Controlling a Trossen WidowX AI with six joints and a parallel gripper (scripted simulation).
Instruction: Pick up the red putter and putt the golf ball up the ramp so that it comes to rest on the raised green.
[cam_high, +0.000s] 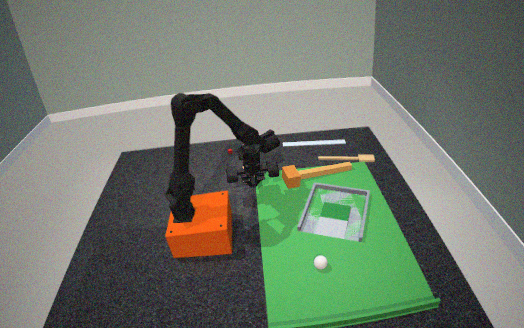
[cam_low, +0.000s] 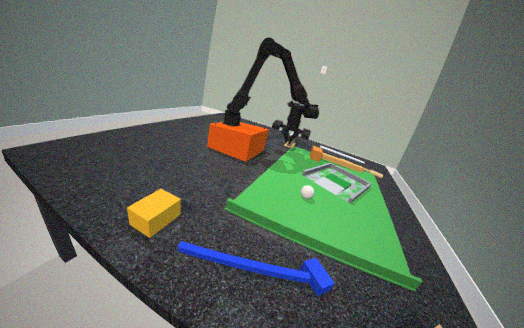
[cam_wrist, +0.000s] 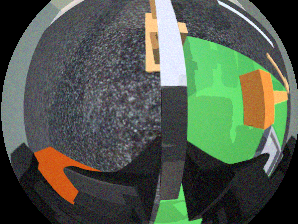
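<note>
Right now my gripper tip is 130 mm to the right of the wooden stand, 20 mm past it and 10 mm above it. Round my gripper tip: white golf ball: 360 mm to the right, 220 mm ahead, 20 mm below; then green mat: 270 mm ahead, 200 mm to the right, 40 mm below; then white bar: 360 mm to the left, 270 mm ahead, 40 mm below.
</note>
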